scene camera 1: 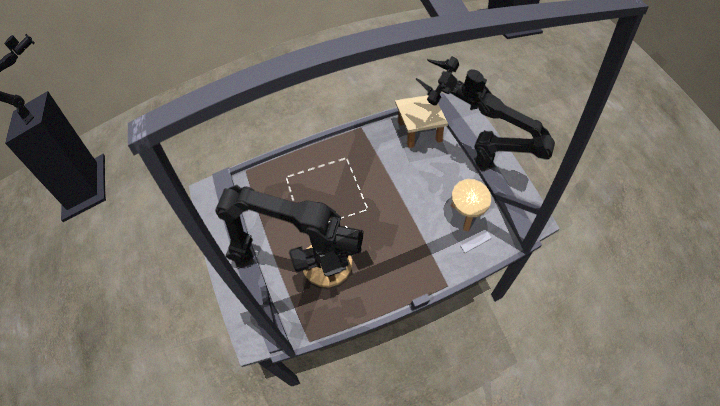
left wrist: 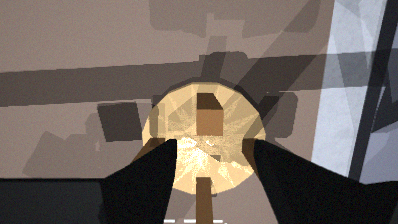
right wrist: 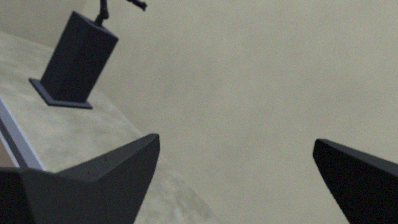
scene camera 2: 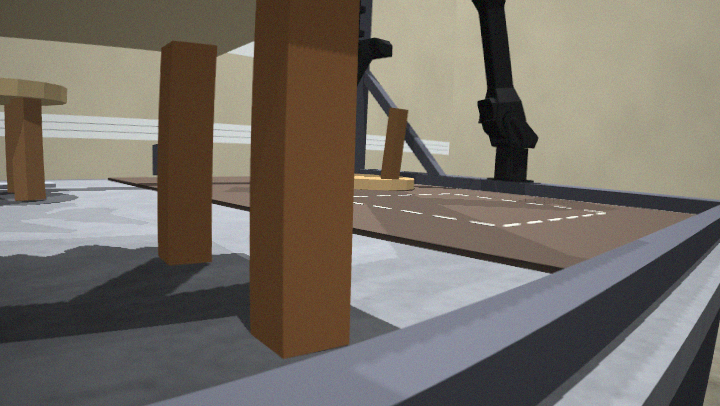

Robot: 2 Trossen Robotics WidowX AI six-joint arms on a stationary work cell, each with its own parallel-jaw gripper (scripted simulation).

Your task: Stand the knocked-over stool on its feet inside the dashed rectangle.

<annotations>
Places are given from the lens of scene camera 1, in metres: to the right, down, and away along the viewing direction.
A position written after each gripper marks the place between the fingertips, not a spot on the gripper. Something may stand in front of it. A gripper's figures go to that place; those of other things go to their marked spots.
left gripper (scene camera 1: 328, 264): -0.09, 0.17, 1.33
right gripper (scene camera 1: 421, 69): 0.20, -0.45, 1.46
square stool (scene camera 1: 417, 113): 0.21, -0.32, 1.66
round stool (scene camera 1: 471, 198): 0.36, -0.01, 1.47
brown mat (scene camera 1: 395, 266): 0.11, 0.20, 1.47
The marked spots on the square stool and the round stool are 0.39 m apart.
</annotations>
